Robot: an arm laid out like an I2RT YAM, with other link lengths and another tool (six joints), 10 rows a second.
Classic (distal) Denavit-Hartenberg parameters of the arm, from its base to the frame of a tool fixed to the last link. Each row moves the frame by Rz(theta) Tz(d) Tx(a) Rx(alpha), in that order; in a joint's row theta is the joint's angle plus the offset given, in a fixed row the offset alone. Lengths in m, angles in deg.
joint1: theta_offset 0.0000; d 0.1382; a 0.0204; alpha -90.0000
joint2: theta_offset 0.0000; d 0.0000; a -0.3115; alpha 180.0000
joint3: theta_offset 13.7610; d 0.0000; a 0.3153; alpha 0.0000
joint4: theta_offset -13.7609; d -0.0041; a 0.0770; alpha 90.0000
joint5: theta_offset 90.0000; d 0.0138; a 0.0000; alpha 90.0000
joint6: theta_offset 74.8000; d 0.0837; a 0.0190; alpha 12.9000
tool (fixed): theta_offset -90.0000; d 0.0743; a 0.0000; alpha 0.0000
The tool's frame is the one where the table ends.
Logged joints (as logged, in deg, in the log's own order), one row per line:
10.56, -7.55, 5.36, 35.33, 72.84, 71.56
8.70, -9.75, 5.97, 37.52, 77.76, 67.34
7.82, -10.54, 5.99, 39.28, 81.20, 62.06
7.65, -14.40, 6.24, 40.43, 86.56, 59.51
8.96, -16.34, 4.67, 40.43, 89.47, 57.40
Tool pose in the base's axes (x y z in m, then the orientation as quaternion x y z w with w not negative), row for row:
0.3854, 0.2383, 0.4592, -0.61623, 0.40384, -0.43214, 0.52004
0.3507, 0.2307, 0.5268, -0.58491, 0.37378, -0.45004, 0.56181
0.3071, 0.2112, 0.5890, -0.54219, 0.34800, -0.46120, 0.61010
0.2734, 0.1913, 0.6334, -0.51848, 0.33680, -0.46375, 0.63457
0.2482, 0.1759, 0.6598, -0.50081, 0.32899, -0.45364, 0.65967
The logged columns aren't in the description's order. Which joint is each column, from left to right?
Columns, left to right: joint6, joint4, joint5, joint1, joint3, joint2.
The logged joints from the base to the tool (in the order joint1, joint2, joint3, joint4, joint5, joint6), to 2 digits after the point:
35.33, 71.56, 72.84, -7.55, 5.36, 10.56
37.52, 67.34, 77.76, -9.75, 5.97, 8.70
39.28, 62.06, 81.20, -10.54, 5.99, 7.82
40.43, 59.51, 86.56, -14.40, 6.24, 7.65
40.43, 57.40, 89.47, -16.34, 4.67, 8.96

